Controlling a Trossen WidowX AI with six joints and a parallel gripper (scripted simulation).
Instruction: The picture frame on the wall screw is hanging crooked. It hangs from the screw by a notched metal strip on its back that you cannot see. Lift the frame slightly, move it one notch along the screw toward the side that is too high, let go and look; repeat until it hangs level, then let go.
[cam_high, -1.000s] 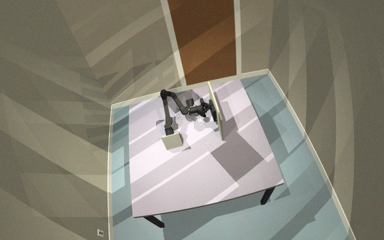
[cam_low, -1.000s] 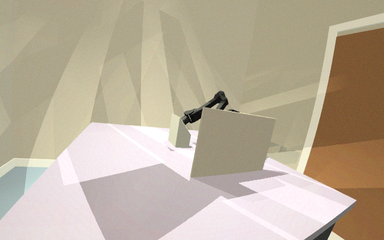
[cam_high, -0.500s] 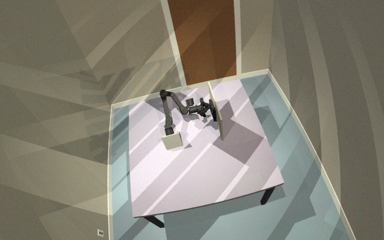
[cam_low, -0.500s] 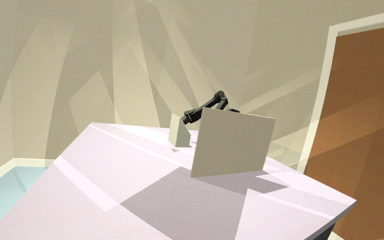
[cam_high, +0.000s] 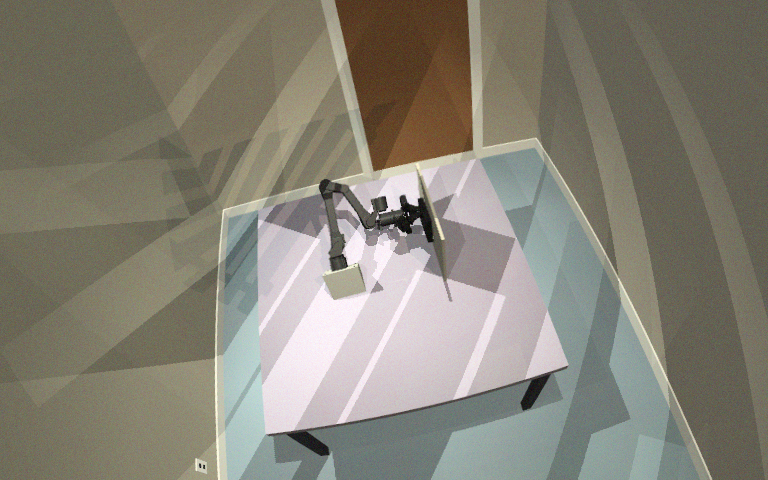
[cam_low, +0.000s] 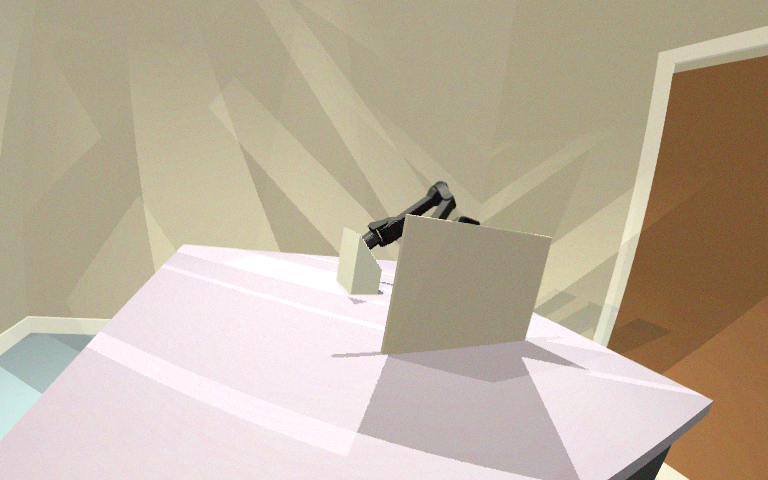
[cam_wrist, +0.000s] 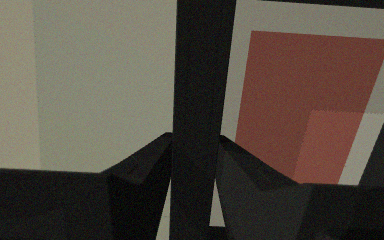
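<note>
Right now the picture frame is 10 mm ahead of my gripper tip, 10 mm to the right of it and 50 mm below it. Also, from my gripper tip: beige wall panel (20 mm ahead, 10 mm to the right, 70 mm below).
</note>
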